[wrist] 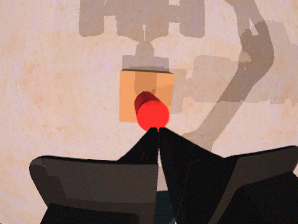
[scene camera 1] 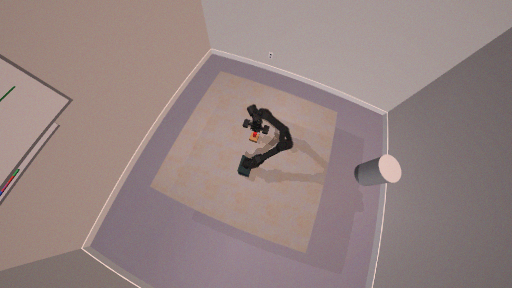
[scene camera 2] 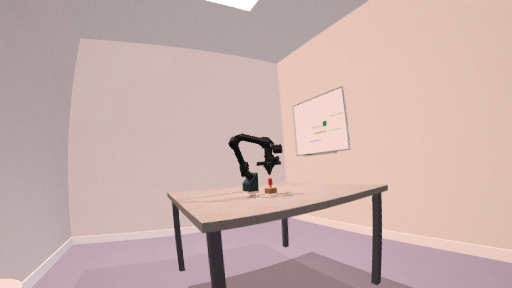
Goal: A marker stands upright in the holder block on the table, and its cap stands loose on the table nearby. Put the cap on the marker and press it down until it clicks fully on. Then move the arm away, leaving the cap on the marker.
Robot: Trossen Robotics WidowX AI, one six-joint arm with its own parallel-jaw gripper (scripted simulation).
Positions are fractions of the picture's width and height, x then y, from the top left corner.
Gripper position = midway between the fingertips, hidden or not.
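My gripper (wrist: 0.53, 0.60) shut, holding nothing; a red cap (wrist: 0.51, 0.51) also visible.
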